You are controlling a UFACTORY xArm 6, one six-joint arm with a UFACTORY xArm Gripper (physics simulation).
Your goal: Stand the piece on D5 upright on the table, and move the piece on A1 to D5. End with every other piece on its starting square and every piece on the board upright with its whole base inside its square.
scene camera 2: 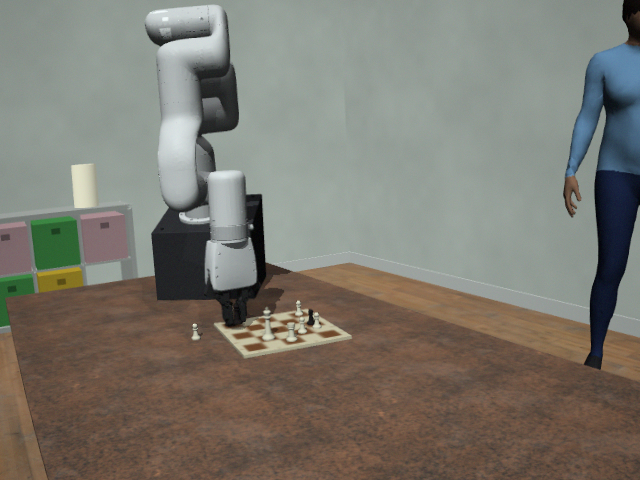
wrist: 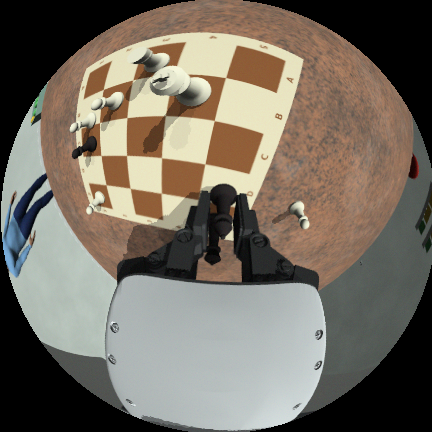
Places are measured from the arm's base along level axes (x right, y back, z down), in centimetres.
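Pixels of known places: gripper, between the fingertips: (scene camera 2: 235, 321) (wrist: 222, 205); arm's base, origin of its link: (scene camera 2: 202, 215).
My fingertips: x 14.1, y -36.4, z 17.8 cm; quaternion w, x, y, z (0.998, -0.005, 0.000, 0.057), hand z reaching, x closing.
Ahead of a thing's pixels: the offset from my fingertips to its middle. "spot": to the spot under its first point.
My gripper (scene camera 2: 235, 317) (wrist: 222, 205) is shut on a black chess piece @[dx +0.1, dy -1.1, dz -2.2 cm] (wrist: 223, 193), low at the board's column-5 edge. In the wrist view the piece's base appears over the cream D5 square; I cannot tell if it touches the board @[dx -6.3, dy -6.5, dz +2.0 cm] (scene camera 2: 249, 354) (wrist: 257, 107). A small white pawn @[dx +8.2, dy +2.1, dz +0.7 cm] (scene camera 2: 195, 331) (wrist: 298, 210) stands upright on the table outside that edge. A1, the far-left brown corner square @[spot: dx -11.2, dy -15.5, dz +1.7 cm] (wrist: 97, 80) in the wrist view, is bare. A second black piece @[dx -1.0, dy +3.5, dz -1.0 cm] (wrist: 213, 254) shows just behind the held one, toward E5; its base is hidden.
White king @[dx -1.6, dy -9.5, dz -1.5 cm] (scene camera 2: 267, 326) (wrist: 194, 92) stands on B4, a white rook @[dx -4.3, dy -13.4, dz +0.0 cm] (scene camera 2: 291, 332) (wrist: 160, 60) on A3. White pawns @[dx -8.6, dy -11.3, dz +0.1 cm] (scene camera 2: 302, 326) (wrist: 115, 101) and a small black piece @[dx -13.4, dy -8.2, dz +0.1 cm] (scene camera 2: 310, 317) (wrist: 89, 145) stand toward column 1; another white pawn @[dx -15.7, dy -1.1, dz +0.1 cm] (scene camera 2: 298, 308) (wrist: 99, 199) is on E1.
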